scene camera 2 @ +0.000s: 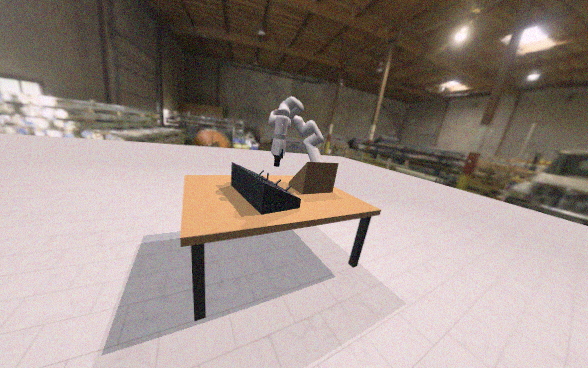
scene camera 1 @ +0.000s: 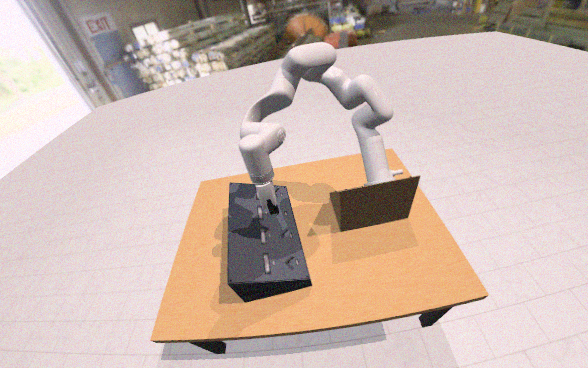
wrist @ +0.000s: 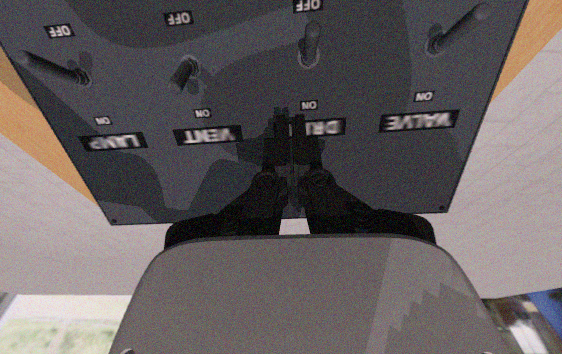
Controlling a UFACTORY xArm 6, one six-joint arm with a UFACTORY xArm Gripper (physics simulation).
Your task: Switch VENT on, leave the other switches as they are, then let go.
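Frame: origin at the arm's base, x down, y left, z ahead, level; centimetres.
Where they show: gripper, fingertip midpoint: [scene camera 2: 276, 166] [scene camera 1: 274, 212] [wrist: 290, 134]; arm's base, link origin: [scene camera 2: 319, 169] [scene camera 1: 379, 183].
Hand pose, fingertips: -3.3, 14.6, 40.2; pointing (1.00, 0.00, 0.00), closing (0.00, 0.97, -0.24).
Observation:
Things, the pixels of their centre, and the offset from my fingertips, as dx, dy, dz. Level surfaces: height alone.
- dark sloping switch panel, body centre: [wrist: 261, 107] [scene camera 1: 264, 232] [scene camera 2: 261, 187] +14.7, -1.9, +8.2
- VENT lever, body centre: [wrist: 181, 75] +9.2, -9.6, +2.6
- LAMP lever, body centre: [wrist: 53, 69] +9.8, -21.5, +4.4
- VALVE lever, body centre: [wrist: 458, 30] +9.8, +13.2, -5.0
- wooden table, surface height: dx +20.9
The dark sloping switch panel [scene camera 1: 245, 260] [scene camera 2: 247, 189] [wrist: 400, 175] stands on the table. In the wrist view its labels appear upside down. The VENT lever [wrist: 184, 75] leans toward its ON label. The LAMP lever [wrist: 52, 67], the VALVE lever [wrist: 457, 27] and the lever [wrist: 310, 42] above the partly covered label starting "DRI" lean toward the OFF side. My gripper [scene camera 1: 272, 207] [scene camera 2: 277, 162] [wrist: 290, 134] is shut and empty. It hangs above the panel, apart from the levers; in the wrist view its tips overlap the left of the "DRI" label.
A brown upright board [scene camera 1: 380, 202] [scene camera 2: 320, 177] stands between the panel and the arm's base on the wooden table [scene camera 1: 360, 280] [scene camera 2: 210, 215]. The arm arches high above the board and the table.

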